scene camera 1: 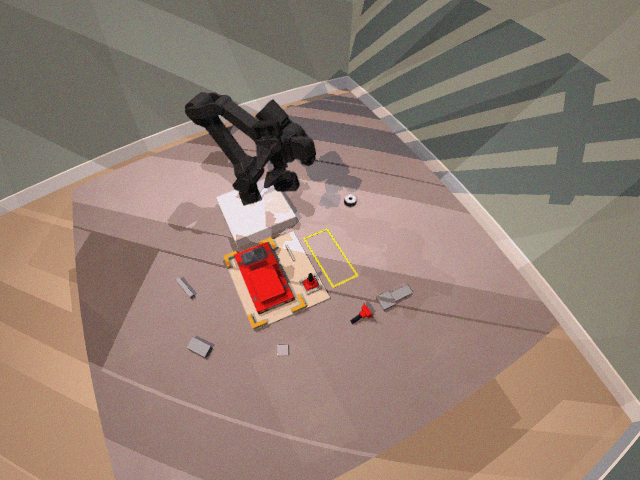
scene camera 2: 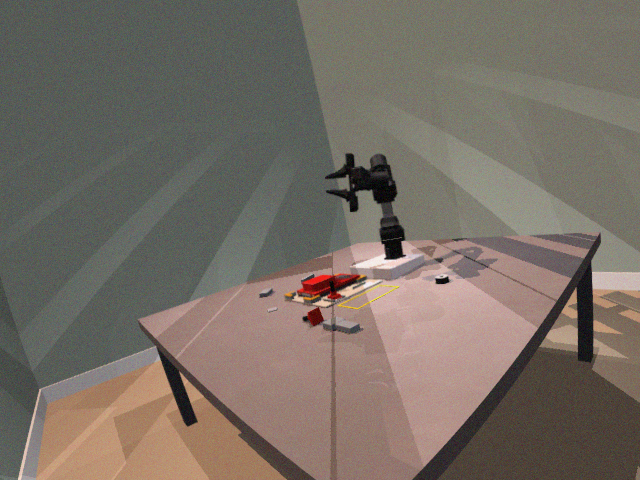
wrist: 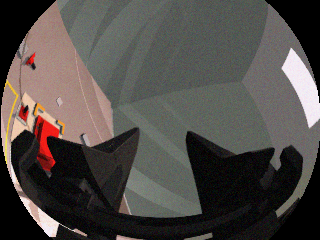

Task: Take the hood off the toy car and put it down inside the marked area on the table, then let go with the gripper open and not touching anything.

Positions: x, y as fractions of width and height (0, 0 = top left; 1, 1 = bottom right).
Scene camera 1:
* my gripper: 0.41, 0.37
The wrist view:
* my gripper: 0.51, 0.56
